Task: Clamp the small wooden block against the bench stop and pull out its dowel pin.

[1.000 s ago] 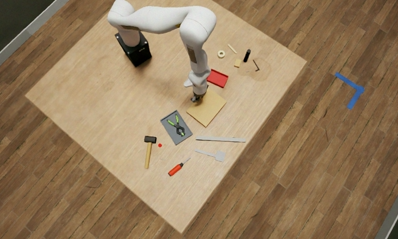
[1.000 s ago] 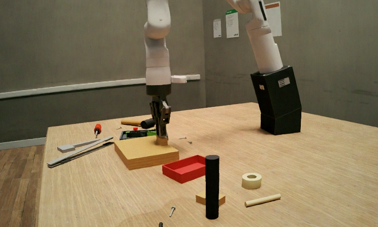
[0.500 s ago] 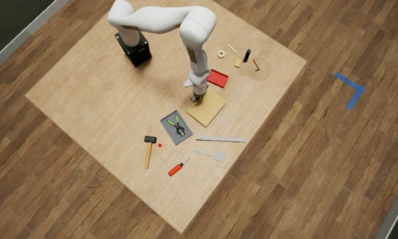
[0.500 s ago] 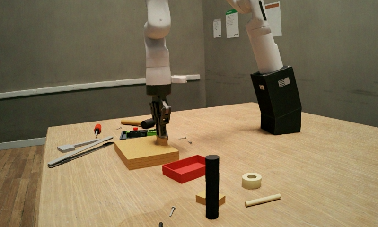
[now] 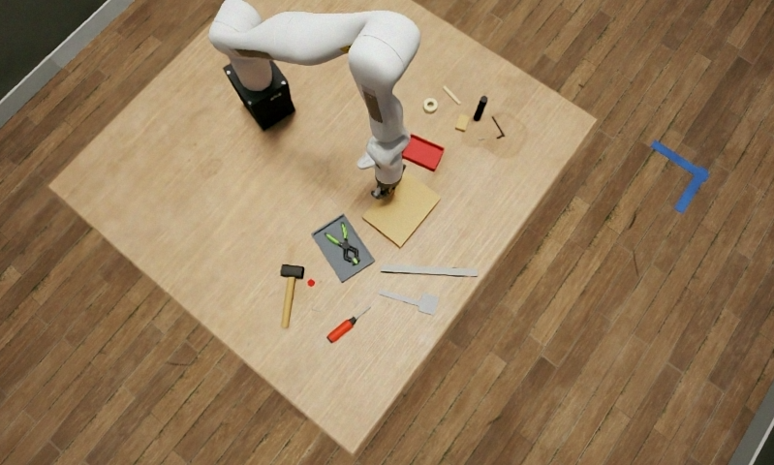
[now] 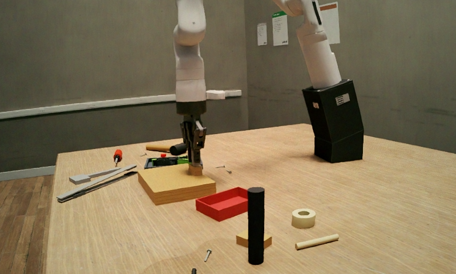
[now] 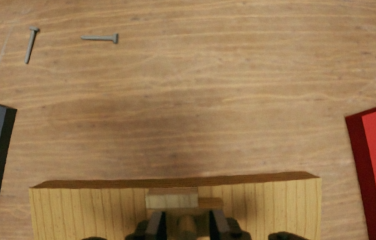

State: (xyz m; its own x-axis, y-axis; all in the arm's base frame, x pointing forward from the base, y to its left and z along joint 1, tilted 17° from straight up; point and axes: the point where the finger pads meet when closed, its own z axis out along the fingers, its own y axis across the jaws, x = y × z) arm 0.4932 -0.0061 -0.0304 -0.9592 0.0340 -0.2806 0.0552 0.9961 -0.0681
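My gripper is now 20 mm above the dowel pin. The rest, counted from my hand: wooden block: 40 mm below; then tan bench board: 50 mm ahead, 10 mm to the right, 50 mm below; then red tray: 180 mm to the left, 70 mm below.
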